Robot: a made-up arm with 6 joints.
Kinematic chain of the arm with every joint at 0, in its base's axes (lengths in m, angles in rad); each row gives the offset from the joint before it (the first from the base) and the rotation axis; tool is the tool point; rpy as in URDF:
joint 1: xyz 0 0.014 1.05 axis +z
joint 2: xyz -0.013 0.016 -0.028 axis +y
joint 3: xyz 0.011 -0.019 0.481 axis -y
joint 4: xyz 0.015 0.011 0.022 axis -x
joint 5: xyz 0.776 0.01 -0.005 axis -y
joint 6: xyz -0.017 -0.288 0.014 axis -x
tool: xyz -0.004 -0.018 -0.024 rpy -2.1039 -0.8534 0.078
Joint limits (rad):
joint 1: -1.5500..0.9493
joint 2: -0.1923..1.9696
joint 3: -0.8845..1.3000
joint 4: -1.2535..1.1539
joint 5: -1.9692..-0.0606
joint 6: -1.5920..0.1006
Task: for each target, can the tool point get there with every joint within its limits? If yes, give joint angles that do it. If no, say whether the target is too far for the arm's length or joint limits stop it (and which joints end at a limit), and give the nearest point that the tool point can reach.
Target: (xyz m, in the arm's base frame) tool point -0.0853 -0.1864 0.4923
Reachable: yes | joints -0.8021 1.1989 -0.6780 -0.5981 -0.2599 -1.4071
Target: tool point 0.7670 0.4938 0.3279
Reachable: yes | joints 0.7564 1.5585 0.2381 0.8113 -1.3635 -0.4997
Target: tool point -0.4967 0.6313 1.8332
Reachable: no: joint limits stop it (at a limit: joint 2, joint 3, joint 4, joint 6) | nearest point -0.2171 0.2838 2.2854 | short by 0.635 m
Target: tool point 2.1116 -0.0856 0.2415
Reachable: no: too far | nearest point 1.2361 -0.0443 0.5631 | short by 0.934 m
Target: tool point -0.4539 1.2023 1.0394
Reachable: no: joint limits stop it (at a limit: joint 1, joint 2, joint 3, joint 5, joint 6) | nearest point -0.1605 0.4093 0.8214 | short by 0.873 m
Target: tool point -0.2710 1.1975 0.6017
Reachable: no: joint limits stop it (at a limit: joint 1, joint 2, joint 5, joint 6) | nearest point -0.1349 0.4062 0.7115 | short by 0.810 m
